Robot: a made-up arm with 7 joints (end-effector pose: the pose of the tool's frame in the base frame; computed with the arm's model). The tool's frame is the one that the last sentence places.
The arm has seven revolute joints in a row. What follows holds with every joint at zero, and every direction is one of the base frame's.
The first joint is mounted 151 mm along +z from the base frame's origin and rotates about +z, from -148.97 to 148.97 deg.
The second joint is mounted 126 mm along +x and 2 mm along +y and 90 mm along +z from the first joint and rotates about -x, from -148.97 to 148.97 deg.
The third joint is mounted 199 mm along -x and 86 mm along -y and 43 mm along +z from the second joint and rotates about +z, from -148.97 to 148.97 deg.
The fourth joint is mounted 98 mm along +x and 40 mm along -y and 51 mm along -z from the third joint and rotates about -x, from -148.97 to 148.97 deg.
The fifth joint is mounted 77 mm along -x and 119 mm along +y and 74 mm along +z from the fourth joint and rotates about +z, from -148.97 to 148.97 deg.
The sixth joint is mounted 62 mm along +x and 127 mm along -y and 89 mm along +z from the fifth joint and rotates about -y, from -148.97 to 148.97 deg.
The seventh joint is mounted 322 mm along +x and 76 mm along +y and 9 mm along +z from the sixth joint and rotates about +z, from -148.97 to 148.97 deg.
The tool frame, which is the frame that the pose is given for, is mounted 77 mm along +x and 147 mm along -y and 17 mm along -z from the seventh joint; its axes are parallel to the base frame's.
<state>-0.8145 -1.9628 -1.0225 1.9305 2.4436 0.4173 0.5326</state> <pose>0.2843 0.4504 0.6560 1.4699 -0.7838 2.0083</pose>
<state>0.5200 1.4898 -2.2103 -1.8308 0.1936 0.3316 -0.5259</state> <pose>-0.4196 -0.3735 0.4849 1.2990 -2.1989 0.3257</pose>
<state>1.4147 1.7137 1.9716 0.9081 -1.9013 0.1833 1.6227</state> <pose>-0.4487 0.1240 0.3353 1.4860 0.6487 -1.8177</pose>
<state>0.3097 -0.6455 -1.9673 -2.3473 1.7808 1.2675 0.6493</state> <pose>-0.7989 -0.0484 0.1548 1.3890 2.6743 0.6399</pose>
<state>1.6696 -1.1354 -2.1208 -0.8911 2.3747 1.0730 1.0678</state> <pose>0.5246 -0.1660 0.6849 1.0293 -1.7637 1.4327</pose>
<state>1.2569 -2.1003 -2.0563 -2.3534 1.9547 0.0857 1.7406</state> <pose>0.2472 -0.5939 0.4349 0.0073 -0.9422 0.9863</pose>
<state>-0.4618 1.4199 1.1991 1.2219 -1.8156 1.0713 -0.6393</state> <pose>-0.3665 0.3379 0.4479 -0.7504 -2.1212 0.6939</pose>
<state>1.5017 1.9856 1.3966 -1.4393 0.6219 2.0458 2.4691</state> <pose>-0.2827 0.4156 0.4215 0.0577 0.7360 -2.0781</pose>
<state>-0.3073 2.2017 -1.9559 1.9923 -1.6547 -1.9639 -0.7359</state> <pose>-0.2450 -0.1413 0.1945 -0.8872 2.2431 0.8269</pose>
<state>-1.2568 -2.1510 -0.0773 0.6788 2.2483 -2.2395 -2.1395</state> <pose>0.0473 0.0069 0.2486 -1.0414 -0.3949 -1.7960</pose>
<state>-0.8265 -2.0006 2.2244 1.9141 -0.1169 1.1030 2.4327</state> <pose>-0.0746 0.6197 0.3127 -2.5679 0.5237 -0.8211</pose>
